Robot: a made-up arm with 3 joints.
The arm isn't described. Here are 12 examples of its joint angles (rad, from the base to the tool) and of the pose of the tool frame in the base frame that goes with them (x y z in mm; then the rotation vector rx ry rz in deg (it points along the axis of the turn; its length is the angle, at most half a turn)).
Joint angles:
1: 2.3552 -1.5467 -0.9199
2: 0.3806 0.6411 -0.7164
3: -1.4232 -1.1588 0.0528
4: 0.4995 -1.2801 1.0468
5: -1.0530 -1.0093 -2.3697
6: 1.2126 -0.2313 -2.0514
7: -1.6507 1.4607 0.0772
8: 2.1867 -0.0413 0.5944
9: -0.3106 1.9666 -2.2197
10: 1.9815 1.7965 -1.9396
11: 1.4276 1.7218 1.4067
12: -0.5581 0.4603 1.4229
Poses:
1: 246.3 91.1 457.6 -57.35 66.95 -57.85
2: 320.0 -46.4 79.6 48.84 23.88 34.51
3: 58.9 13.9 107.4 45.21 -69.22 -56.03
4: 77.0 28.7 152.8 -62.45 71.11 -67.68
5: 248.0 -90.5 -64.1 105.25 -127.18 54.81
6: -116.3 -183.9 81.5 94.06 10.01 -49.41
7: 56.3 215.8 437.1 -70.61 -78.20 58.92
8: 6.7 49.9 109.2 -28.44 128.88 31.36
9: 440.9 373.6 53.0 89.30 93.36 88.89
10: -252.7 320.8 -18.1 -121.26 -71.99 35.64
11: -13.8 298.1 149.3 -7.43 12.60 91.14
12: 292.7 191.6 206.9 -79.60 -27.19 -15.62
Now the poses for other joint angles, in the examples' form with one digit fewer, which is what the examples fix.
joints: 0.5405 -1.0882 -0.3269
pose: -45 -14 291 -2.2 14.8 -59.9
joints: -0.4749 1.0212 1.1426
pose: 244 242 213 -72.2 -41.9 24.6
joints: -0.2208 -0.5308 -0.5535
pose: 39 -114 181 30.4 -26.9 -20.7
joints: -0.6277 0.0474 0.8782
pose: 231 94 271 -44.3 -24.0 -21.6
